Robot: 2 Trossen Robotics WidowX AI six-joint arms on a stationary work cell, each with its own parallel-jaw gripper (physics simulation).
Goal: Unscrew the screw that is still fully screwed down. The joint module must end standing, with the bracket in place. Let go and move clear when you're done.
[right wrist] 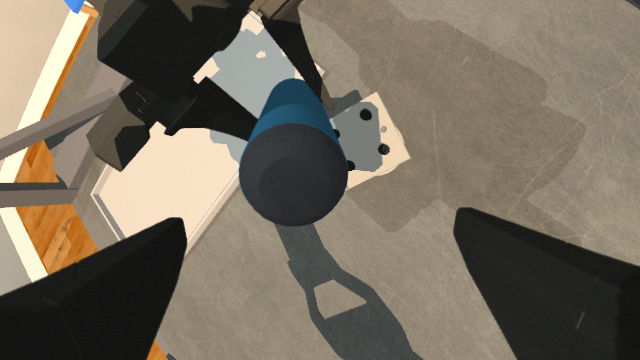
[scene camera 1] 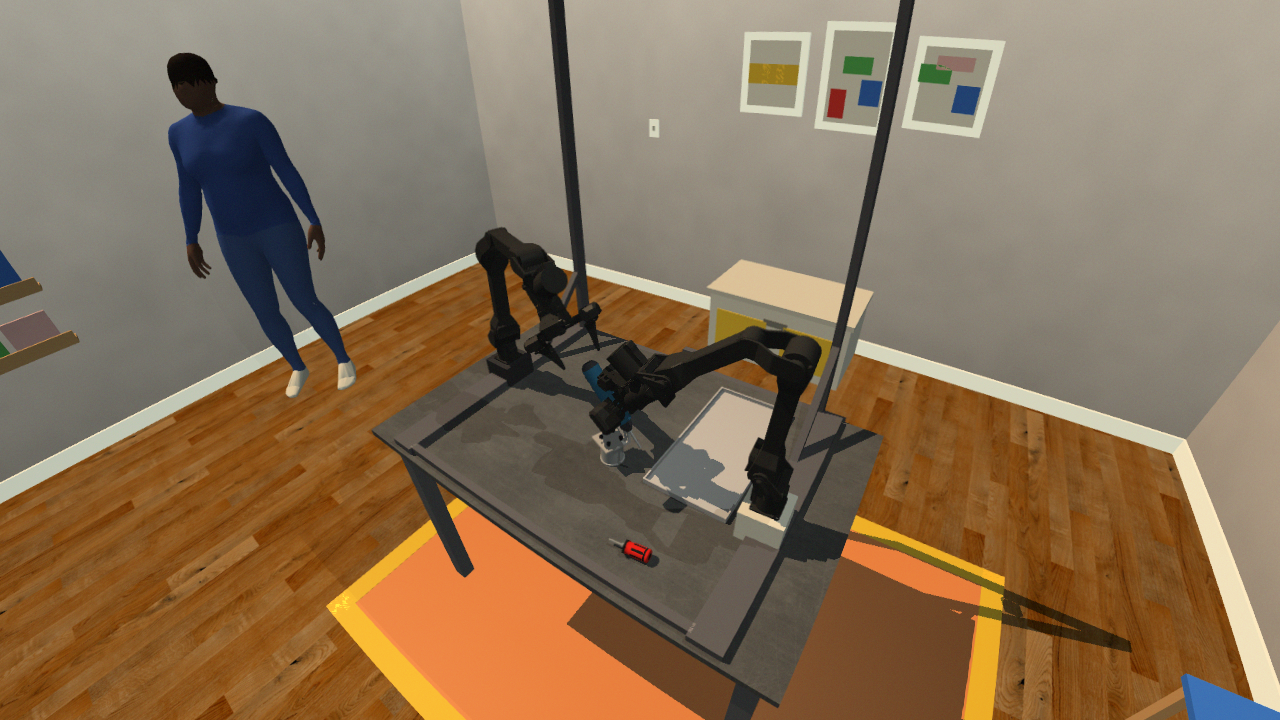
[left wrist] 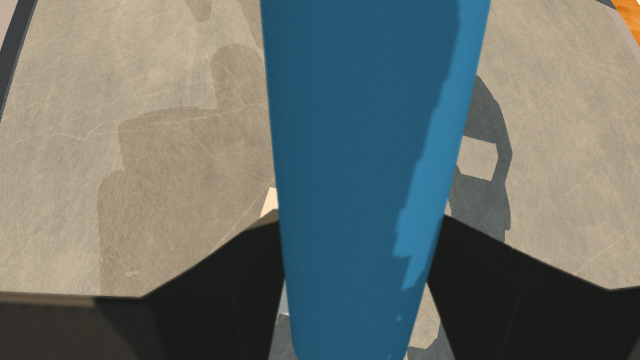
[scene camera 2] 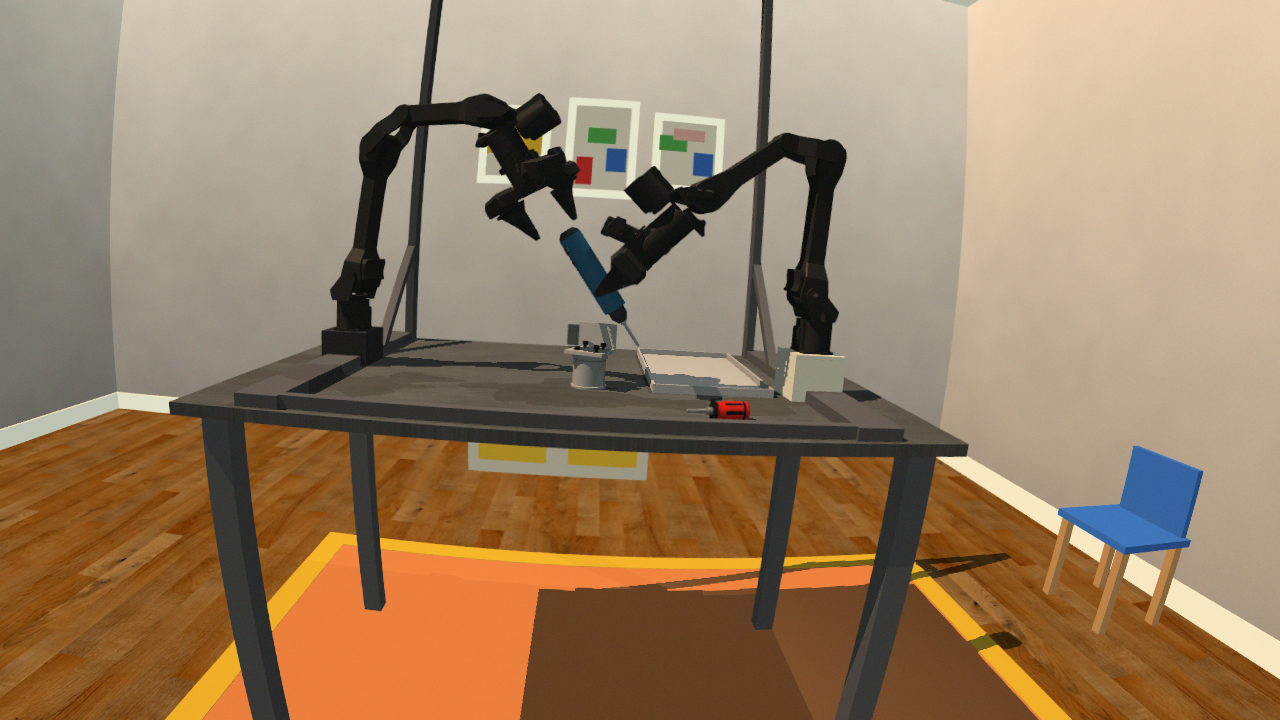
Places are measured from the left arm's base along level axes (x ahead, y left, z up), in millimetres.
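Pixels of known places: left gripper, between the fingertips: [scene camera 1: 611, 407] [left wrist: 352, 221] [scene camera 2: 596, 293]; right gripper, between the fingertips: [right wrist: 322, 226] [scene camera 1: 581, 360] [scene camera 2: 557, 229]; left arm's base, origin of its link: [scene camera 1: 768, 504] [scene camera 2: 811, 351]; right arm's base, origin of its link: [scene camera 1: 508, 356] [scene camera 2: 352, 328].
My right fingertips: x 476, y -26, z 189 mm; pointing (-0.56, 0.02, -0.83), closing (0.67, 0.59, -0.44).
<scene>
Ahead of a thing's pixels: the offset from my right fingertips to its top centre.
The pale joint module {dx -70, dy +8, dz -210 mm} [scene camera 1: 612, 456] [scene camera 2: 588, 369] stands upright on the table. The bracket [scene camera 2: 596, 334] [right wrist: 369, 135] sits on top with its plate upright at the back. Several black screws {dx -94, dy -1, dz -196 mm} [scene camera 2: 602, 345] {dx -79, dy +31, dz -196 mm} [right wrist: 365, 114] show; some heads stand raised in scene camera 2, but I cannot tell each one's depth. My left gripper [scene camera 2: 603, 288] [left wrist: 352, 221] [right wrist: 307, 129] is shut on the blue screwdriver [scene camera 1: 594, 377] [scene camera 2: 586, 264] [left wrist: 365, 125] [right wrist: 293, 175], held tilted, its bit off the screws, toward the tray. My right gripper [scene camera 1: 580, 357] [scene camera 2: 555, 227] [right wrist: 322, 226] is open and empty, near the handle's cap.
A white tray {dx -302, dy -161, dz -258 mm} [scene camera 1: 683, 432] [scene camera 2: 711, 391] [right wrist: 165, 185] lies right of the module in the scene views. A red screwdriver {dx -252, dy +219, dz -244 mm} [scene camera 1: 637, 550] [scene camera 2: 733, 410] lies near the table's front edge. A pale block {dx -476, dy +26, dz -189 mm} [scene camera 1: 760, 522] [scene camera 2: 816, 376] is at the left arm's base.
</scene>
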